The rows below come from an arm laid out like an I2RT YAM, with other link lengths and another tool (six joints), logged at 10 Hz.
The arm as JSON. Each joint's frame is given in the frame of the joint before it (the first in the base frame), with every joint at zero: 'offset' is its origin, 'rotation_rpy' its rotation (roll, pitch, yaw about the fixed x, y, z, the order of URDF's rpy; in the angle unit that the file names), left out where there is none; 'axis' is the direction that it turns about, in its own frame. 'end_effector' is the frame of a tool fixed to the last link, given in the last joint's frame.
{
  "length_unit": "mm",
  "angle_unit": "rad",
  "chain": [
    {
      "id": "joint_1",
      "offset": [
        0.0,
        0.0,
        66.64
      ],
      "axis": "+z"
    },
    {
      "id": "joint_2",
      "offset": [
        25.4,
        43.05,
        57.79
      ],
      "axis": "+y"
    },
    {
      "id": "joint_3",
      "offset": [
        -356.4,
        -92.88,
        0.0
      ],
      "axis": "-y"
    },
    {
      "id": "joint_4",
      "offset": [
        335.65,
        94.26,
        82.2
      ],
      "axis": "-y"
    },
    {
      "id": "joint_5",
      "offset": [
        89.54,
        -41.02,
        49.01
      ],
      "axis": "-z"
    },
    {
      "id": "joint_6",
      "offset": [
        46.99,
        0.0,
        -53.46
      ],
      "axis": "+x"
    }
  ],
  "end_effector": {
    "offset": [
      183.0,
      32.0,
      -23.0
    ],
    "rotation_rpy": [
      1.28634,
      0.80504,
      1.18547
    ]
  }
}
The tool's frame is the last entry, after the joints.
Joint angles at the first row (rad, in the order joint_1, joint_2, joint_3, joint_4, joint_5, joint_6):
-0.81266 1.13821 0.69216 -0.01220 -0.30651 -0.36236
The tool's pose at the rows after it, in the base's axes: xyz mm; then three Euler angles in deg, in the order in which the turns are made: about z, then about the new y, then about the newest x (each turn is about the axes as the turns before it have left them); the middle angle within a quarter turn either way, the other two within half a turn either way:
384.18, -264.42, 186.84, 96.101, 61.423, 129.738
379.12, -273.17, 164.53, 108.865, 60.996, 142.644
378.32, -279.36, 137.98, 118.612, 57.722, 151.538
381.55, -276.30, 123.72, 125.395, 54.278, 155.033
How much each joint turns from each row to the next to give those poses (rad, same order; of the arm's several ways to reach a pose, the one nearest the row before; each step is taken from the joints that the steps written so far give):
0.00087 0.04240 0.05380 -0.14325 -0.03663 -0.14049
0.00127 0.06399 0.04389 -0.07118 0.03364 -0.09054
-0.00092 0.08863 0.04828 -0.06085 0.00906 -0.06911
0.00113 0.07118 0.05651 -0.07176 -0.02945 -0.06677

